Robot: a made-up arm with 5 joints.
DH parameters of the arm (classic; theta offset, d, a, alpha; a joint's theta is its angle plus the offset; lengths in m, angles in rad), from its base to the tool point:
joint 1: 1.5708 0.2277 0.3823 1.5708
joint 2: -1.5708 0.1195 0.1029 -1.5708
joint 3: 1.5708 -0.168 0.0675 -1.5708
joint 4: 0 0.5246 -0.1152 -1.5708
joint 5: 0 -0.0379 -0.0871 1.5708
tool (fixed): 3.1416 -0.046 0 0
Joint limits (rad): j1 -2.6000..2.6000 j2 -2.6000..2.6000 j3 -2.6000..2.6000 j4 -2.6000..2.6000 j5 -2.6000..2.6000
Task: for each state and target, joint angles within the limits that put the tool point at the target. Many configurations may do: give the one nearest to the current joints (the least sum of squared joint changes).
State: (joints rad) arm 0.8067 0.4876 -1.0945 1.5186 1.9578
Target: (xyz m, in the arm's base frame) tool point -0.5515 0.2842 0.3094
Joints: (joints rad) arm 0.2299 -0.3284 -1.1087 1.5163 1.5974
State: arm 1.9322 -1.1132 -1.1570 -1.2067 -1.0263
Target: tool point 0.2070 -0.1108 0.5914
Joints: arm 2.6000 -1.5840 -2.1263 -1.7566 -0.2728
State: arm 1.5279 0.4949 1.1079 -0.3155 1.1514
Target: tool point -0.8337 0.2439 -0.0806
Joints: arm 2.1939 0.9495 1.6955 -0.1637 1.1538
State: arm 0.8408 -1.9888 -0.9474 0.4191 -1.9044
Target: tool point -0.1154 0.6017 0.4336
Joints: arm -0.0097 -1.2169 -0.5073 0.2659 -1.7681
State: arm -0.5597 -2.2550 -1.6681 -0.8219 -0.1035
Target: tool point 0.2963 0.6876 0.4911
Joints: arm -0.9418 -2.6000 -1.6004 -1.2918 0.2398
